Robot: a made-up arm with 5 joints.
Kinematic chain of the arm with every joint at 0, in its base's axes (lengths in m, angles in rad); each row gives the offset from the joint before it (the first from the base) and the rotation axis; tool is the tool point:
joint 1: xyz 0 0 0.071 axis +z
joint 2: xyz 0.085 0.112 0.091 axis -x
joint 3: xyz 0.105 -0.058 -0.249 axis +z
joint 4: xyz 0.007 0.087 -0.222 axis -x
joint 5: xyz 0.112 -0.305 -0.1 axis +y
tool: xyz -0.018 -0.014 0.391
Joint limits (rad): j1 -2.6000..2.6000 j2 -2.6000..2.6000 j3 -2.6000..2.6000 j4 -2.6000..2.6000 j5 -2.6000..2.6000
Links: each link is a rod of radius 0.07 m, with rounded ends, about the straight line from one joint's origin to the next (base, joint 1, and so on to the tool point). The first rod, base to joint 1, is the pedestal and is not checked.
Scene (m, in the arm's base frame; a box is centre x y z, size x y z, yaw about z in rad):
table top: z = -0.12
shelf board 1: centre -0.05 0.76 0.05 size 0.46 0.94 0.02 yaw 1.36
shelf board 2: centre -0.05 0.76 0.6 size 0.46 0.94 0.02 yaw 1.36
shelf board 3: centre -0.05 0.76 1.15 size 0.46 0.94 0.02 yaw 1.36
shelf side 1: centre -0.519 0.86 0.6 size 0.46 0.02 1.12 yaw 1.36
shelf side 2: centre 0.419 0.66 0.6 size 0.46 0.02 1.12 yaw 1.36
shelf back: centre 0 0.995 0.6 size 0.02 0.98 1.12 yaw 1.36
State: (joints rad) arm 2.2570 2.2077 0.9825 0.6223 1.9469
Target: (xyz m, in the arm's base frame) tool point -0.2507 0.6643 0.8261
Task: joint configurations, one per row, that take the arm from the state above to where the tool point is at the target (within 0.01 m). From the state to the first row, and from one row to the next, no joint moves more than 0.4 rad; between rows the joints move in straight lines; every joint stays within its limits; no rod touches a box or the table.
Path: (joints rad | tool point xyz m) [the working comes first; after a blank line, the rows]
Joints at the target: 2.1376 2.4413 0.4553 0.4793 2.4667
Straight joint move there: touches shelf board 2.

1: 2.3256 2.2261 0.7532 1.0079 2.0029 | -0.3713 0.6685 0.3190
2: 2.3942 2.2444 0.5239 1.3934 2.0589 | -0.5023 0.5109 0.3072
3: 2.4628 2.2628 0.2947 1.7790 2.1149 | -0.5621 0.3704 0.2609
4: 2.5314 2.2812 0.0654 2.1646 2.1709 | -0.5796 0.2881 0.1977
5: 2.6000 2.2995 -0.1639 2.5501 2.2269 | -0.5937 0.2776 0.1489
6: 2.4805 2.2657 -0.1312 2.1647 2.3201 | -0.5933 0.2152 0.2750
7: 2.3610 2.2318 -0.0985 1.7792 2.4134 | -0.5673 0.2220 0.4593
8: 2.2415 2.1980 -0.0659 1.3937 2.5067 | -0.4788 0.2972 0.6589
9: 2.1219 2.1641 -0.0332 1.0082 2.6000 | -0.3045 0.4127 0.8261
10: 2.1298 2.3027 0.2111 0.7437 2.5333 | -0.3032 0.5517 0.8315
11: 2.1376 2.4413 0.4553 0.4793 2.4667 | -0.2507 0.6643 0.8261

